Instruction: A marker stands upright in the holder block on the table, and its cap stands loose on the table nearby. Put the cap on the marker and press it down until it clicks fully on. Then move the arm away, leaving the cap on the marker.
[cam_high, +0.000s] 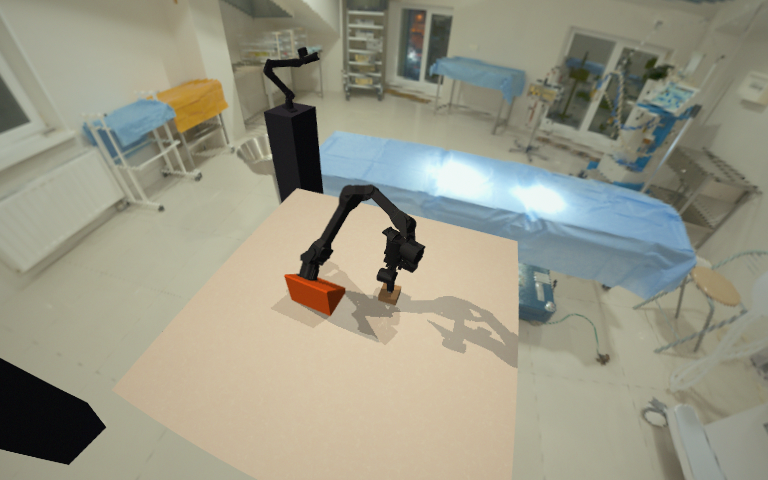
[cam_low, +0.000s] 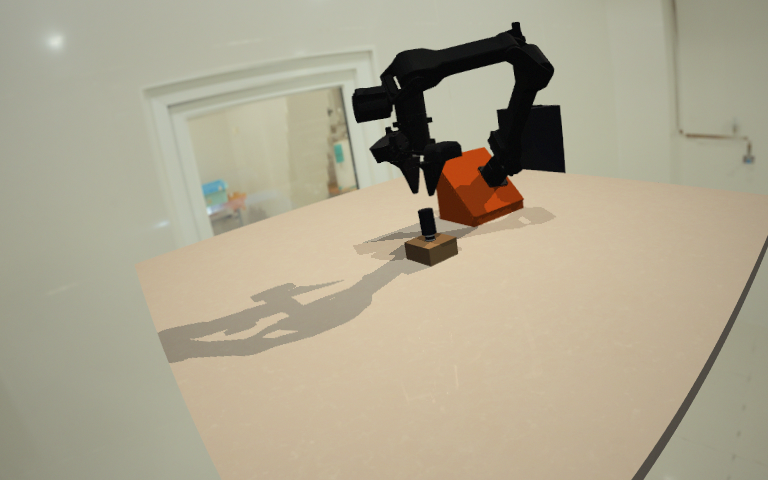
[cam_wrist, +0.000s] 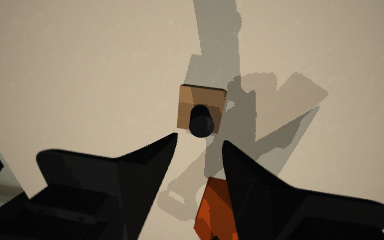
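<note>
My gripper tip is 5 cm above the black cap. From my gripper tip the other things lie so: brown holder block (11 cm below).
</note>
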